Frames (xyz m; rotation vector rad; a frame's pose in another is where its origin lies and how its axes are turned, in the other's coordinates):
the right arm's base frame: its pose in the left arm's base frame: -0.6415 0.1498 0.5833 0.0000 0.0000 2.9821
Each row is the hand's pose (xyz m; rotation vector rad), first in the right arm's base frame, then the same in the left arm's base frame.
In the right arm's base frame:
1: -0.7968 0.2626 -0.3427 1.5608 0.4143 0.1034
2: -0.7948 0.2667 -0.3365 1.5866 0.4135 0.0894
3: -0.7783 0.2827 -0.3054 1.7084 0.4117 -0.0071
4: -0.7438 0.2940 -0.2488 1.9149 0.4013 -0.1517
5: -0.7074 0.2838 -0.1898 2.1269 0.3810 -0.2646
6: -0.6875 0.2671 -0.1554 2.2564 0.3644 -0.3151
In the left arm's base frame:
1: 0.1035 -0.2360 0.2406 -0.4033 2.2197 2.1607
2: 0.1009 -0.2397 0.2468 -0.3965 2.2399 2.1244
3: 0.0820 -0.2529 0.2779 -0.3651 2.3103 1.9319
4: 0.0462 -0.2586 0.3345 -0.3084 2.4182 1.6155
5: 0.0118 -0.2427 0.3935 -0.2467 2.5224 1.3079
6: -0.0051 -0.2231 0.4279 -0.2081 2.5838 1.1275

